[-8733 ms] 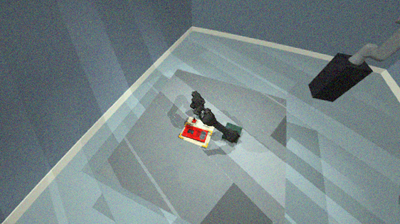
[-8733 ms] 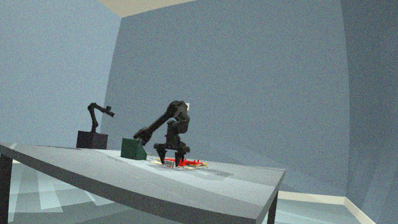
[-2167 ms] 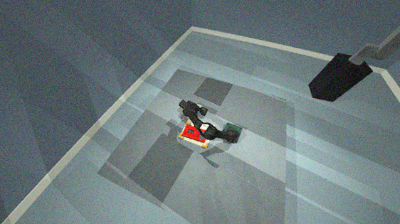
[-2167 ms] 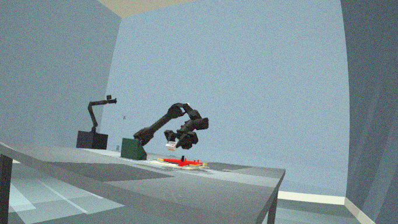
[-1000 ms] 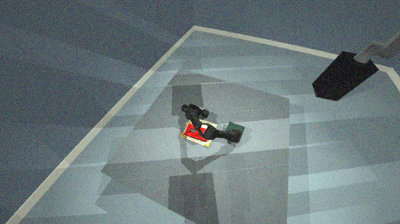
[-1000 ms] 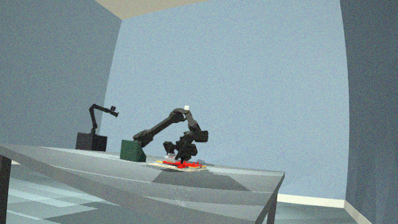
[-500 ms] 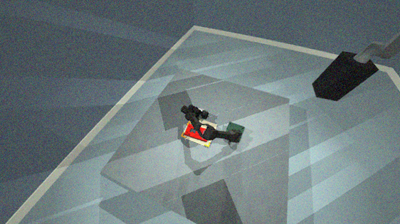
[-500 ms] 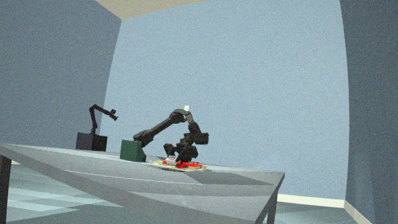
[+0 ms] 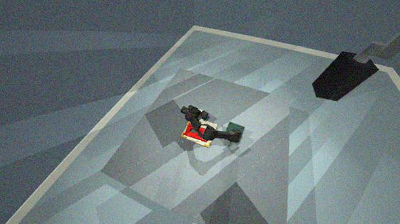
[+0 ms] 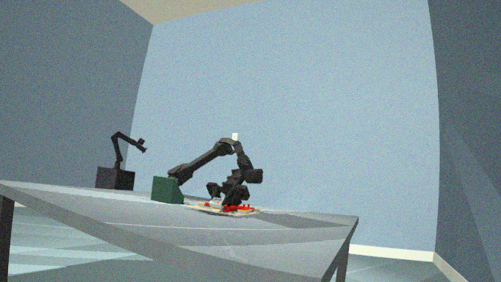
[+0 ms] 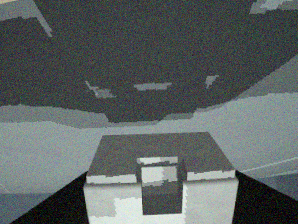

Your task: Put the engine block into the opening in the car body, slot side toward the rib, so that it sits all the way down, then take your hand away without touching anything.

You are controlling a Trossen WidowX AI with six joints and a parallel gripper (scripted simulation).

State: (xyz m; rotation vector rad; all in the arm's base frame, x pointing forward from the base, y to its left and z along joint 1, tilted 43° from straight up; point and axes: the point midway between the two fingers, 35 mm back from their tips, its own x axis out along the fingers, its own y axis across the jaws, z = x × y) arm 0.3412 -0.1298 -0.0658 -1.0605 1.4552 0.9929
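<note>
My gripper tip is 1 cm to the right of the grey engine block. The rest, counted from my gripper tip: small dark post (9 cm to the left, 1 cm ahead).
</note>
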